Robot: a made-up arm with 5 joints.
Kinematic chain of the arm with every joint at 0, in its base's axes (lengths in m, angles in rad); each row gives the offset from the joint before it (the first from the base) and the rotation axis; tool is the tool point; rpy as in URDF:
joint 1: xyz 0 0 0.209 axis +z
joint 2: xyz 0 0 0 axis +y
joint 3: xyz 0.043 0 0.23 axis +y
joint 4: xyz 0.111 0 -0.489 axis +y
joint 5: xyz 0.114 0 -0.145 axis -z
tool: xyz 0 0 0 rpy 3.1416 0 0
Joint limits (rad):
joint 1: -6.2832..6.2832
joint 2: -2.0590..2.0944
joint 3: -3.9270..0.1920
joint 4: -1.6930..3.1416
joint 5: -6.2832..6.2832
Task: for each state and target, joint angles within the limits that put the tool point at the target. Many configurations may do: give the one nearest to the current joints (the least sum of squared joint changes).
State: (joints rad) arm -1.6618 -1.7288 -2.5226 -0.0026 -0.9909
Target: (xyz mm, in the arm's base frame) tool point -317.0 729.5 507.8
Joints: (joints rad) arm -1.1609 -1.6122 -2.1885 -0.5382 -0.9909
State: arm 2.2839 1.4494 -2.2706 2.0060 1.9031
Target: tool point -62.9 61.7 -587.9
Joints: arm 2.3658 2.0944 -1.9227 1.1706 1.9031
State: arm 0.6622 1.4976 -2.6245 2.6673 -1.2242
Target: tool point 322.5 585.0 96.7
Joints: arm 1.0670 1.3391 -2.7855 2.4711 -1.2242
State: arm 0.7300 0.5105 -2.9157 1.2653 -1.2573
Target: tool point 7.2 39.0 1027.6
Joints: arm 1.3882 0.1265 -3.3883 1.6222 -1.2573
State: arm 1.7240 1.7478 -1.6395 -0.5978 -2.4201
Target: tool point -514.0 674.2 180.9
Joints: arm 2.2222 1.1724 -2.1481 -0.5315 -2.4201
